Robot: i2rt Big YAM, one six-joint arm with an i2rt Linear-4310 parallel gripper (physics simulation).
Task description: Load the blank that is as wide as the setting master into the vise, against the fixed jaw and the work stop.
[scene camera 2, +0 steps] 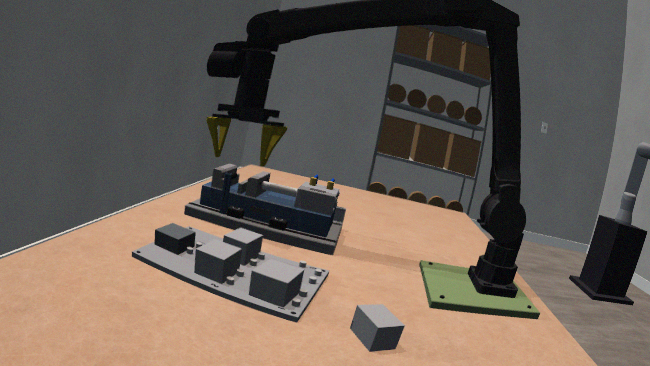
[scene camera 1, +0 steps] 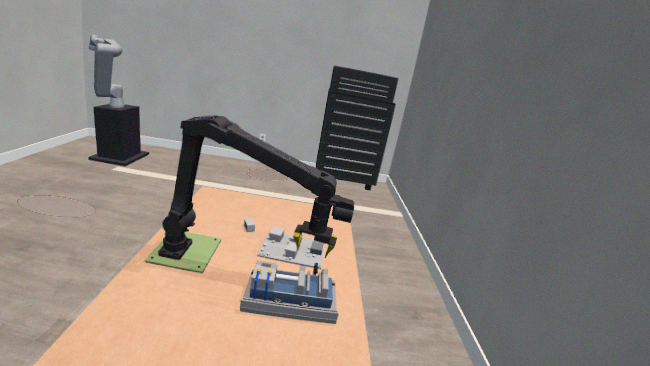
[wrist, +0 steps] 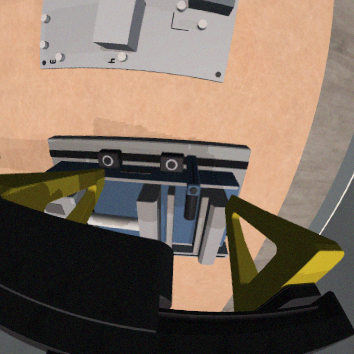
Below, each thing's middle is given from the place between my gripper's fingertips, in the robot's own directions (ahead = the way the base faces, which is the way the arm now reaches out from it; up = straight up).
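There's a tray plate (scene camera 2: 181,266) that's 70 mm behind my hand, 190 mm to the left of it and 120 mm below it. The setting master (scene camera 2: 172,237) is also 190 mm to the left of my hand, but it's 20 mm ahead of the hand and 110 mm below it.
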